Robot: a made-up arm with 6 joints.
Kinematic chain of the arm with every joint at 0, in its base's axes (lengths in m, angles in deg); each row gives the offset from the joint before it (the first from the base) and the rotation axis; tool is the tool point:
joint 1: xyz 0 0 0.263 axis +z
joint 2: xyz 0 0 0 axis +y
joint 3: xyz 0 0 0.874 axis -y
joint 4: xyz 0 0 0 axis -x
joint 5: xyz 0.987 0 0 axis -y
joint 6: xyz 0 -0.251 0 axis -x
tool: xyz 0 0 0
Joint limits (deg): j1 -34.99..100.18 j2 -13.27..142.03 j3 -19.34..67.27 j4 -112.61..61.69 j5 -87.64..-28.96 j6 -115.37..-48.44
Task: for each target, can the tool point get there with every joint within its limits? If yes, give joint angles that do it. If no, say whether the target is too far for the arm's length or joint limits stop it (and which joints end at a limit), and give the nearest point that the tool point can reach.
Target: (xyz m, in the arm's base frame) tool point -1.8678 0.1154 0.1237
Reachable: no: joint limits stop it (at a limit: joint 2, joint 3) | nearest point -0.4768 0.0295 -0.5035 | short by 1.528 m
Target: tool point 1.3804 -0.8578 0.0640
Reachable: yes | joints -23.42 65.30 26.03 18.14 -78.83 -101.06
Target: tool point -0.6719 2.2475 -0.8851
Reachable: no: too far | nearest point -0.1806 1.6794 -0.5669 | short by 0.816 m
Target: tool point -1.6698 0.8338 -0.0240
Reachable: no: joint limits stop it (at a limit: joint 1, joint 4) | nearest point -0.2922 1.0812 -0.0240 | short by 1.400 m
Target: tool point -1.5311 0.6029 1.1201
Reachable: no: joint limits stop it (at a limit: joint 1, joint 4) | nearest point -0.2477 0.8334 1.1201 | short by 1.304 m
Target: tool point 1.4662 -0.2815 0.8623
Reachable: yes | joints -3.32 33.99 17.77 38.60 -79.71 -94.62
